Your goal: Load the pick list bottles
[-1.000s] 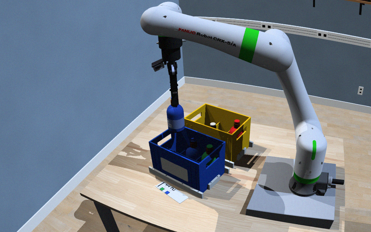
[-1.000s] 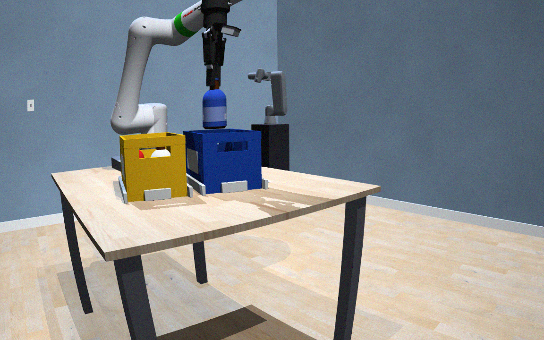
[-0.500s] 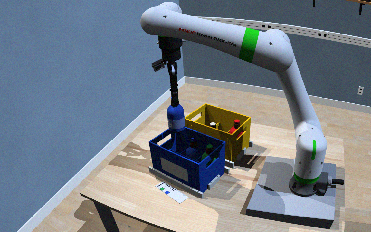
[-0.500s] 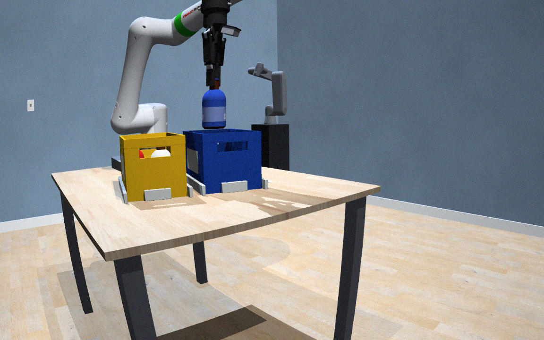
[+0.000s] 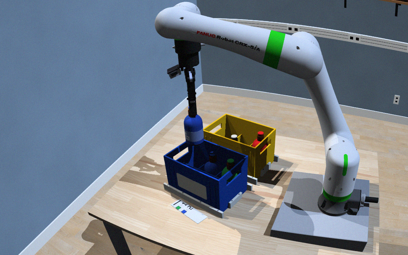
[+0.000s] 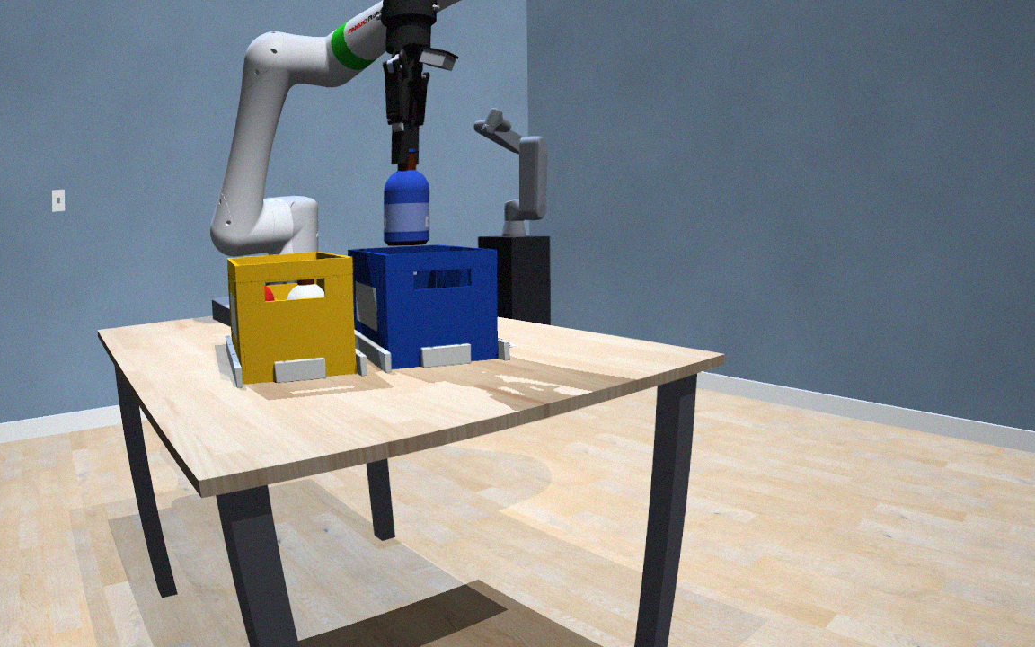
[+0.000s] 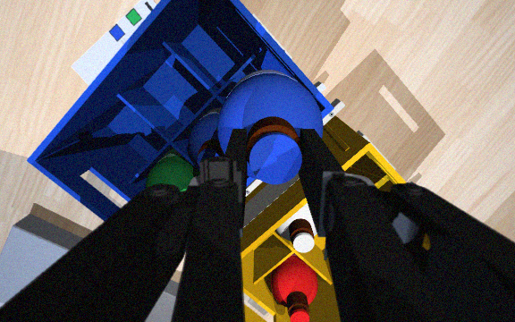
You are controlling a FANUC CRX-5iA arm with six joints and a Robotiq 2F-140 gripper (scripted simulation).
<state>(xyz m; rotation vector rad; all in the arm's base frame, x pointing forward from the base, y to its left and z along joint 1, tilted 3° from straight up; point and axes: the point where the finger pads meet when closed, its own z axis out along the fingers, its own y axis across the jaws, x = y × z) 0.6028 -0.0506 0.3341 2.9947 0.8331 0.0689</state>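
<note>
My gripper is now 7 cm past the blue crate, 7 cm to the right of it and 27 cm above it. From my hand the other things lie so: green-label bottle 17 cm behind, 5 cm to the left, 26 cm below; then yellow crate 13 cm behind, 17 cm to the right, 27 cm below; then white-label bottle 12 cm behind, 13 cm to the right, 26 cm below.
</note>
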